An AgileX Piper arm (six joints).
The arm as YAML. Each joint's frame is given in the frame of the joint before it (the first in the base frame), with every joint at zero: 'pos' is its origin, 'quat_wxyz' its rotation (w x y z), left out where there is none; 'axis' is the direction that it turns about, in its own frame. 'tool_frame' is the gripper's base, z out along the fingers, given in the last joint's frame.
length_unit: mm
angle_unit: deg
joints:
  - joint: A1
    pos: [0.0, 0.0, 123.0]
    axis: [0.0, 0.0, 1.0]
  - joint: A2
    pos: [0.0, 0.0, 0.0]
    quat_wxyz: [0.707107, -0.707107, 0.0, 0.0]
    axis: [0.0, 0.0, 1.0]
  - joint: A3
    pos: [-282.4, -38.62, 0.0]
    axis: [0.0, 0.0, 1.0]
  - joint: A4
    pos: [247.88, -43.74, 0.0]
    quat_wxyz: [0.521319, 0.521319, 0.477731, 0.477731]
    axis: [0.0, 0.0, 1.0]
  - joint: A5
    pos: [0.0, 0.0, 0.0]
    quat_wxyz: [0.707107, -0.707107, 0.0, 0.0]
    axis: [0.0, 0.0, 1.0]
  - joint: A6
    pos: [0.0, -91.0, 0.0]
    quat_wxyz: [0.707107, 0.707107, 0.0, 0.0]
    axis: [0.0, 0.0, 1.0]
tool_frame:
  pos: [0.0, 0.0, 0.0]
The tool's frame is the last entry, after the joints.
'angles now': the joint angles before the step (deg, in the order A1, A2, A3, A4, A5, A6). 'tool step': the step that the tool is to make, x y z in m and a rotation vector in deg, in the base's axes. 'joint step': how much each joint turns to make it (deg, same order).
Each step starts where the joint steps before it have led.
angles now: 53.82 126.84 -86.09 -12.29 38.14 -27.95
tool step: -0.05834 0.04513 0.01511 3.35 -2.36 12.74
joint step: 9.26 -1.45 -0.64 0.80 -2.51 -3.75
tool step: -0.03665 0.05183 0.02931 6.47 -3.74 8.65
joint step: 6.69 1.84 -9.52 0.13 -0.01 -2.26
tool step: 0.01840 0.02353 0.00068 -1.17 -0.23 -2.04
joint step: -0.83 6.64 -12.85 0.00 7.36 -0.14
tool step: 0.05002 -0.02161 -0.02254 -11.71 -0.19 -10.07
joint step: -5.00 5.90 -7.36 -5.70 13.31 4.22
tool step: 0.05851 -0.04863 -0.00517 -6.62 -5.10 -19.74
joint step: -6.72 0.95 0.01 -10.48 7.79 14.79
